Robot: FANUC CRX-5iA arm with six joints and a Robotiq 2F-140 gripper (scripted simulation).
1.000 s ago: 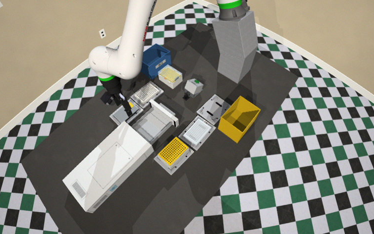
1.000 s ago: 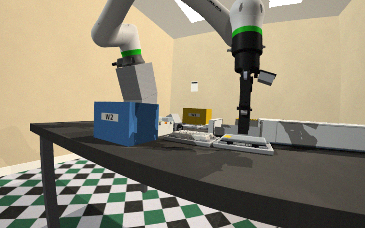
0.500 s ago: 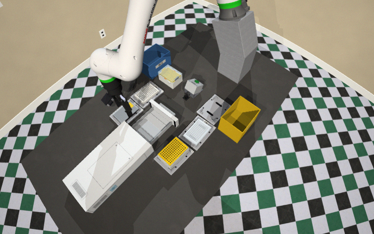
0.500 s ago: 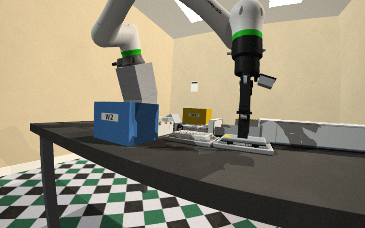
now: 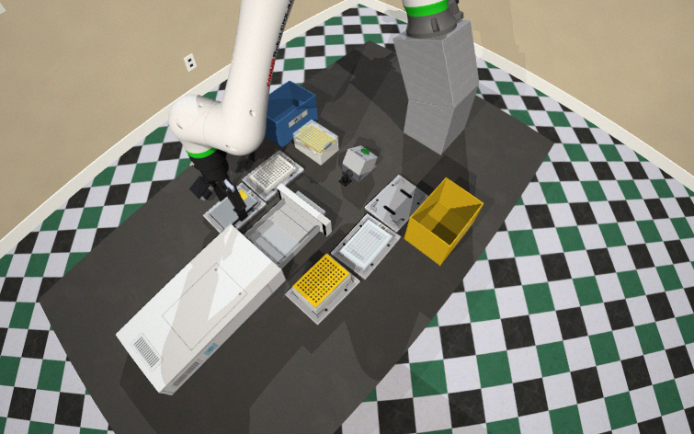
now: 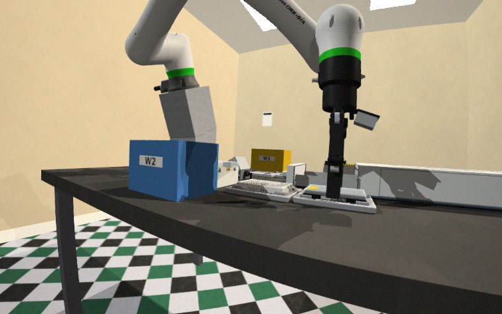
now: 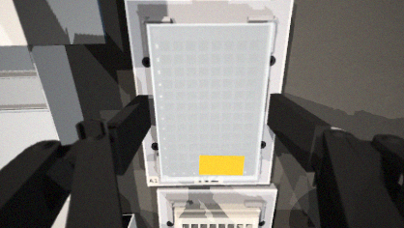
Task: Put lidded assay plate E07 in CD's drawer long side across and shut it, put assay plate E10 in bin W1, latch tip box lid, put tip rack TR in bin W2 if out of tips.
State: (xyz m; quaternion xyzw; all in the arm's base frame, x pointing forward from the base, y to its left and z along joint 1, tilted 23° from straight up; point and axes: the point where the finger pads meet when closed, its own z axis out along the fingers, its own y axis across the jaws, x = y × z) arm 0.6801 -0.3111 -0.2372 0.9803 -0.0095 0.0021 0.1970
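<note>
The lid lies 2 cm below my hand. The rest, counted from my hand: black assay plate: 2 cm below; white plate: 17 cm behind, 2 cm below; nest N2: 4 cm below.
</note>
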